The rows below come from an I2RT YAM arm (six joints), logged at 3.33 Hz.
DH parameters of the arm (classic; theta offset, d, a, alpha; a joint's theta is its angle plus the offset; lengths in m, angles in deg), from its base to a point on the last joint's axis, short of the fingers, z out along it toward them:
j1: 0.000 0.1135 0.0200 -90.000
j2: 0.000 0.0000 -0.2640 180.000
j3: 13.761 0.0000 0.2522 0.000
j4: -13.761 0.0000 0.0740 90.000
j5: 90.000 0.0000 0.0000 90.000
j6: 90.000 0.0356 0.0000 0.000
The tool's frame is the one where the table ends.
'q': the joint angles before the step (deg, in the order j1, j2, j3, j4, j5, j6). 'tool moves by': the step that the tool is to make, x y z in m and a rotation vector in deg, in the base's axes. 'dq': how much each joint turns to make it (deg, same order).
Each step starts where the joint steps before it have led.
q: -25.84, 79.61, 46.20, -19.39, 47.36, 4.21
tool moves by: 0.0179, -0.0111, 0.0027, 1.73, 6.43, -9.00
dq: 0.00, 9.08, 11.19, -17.33, 5.55, 11.26
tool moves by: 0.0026, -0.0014, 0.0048, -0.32, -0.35, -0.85
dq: 0.01, 0.52, 1.68, -1.70, 0.44, 1.24
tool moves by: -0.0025, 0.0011, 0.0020, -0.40, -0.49, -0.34
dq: 0.00, -0.78, -0.36, -0.16, 0.26, 0.44
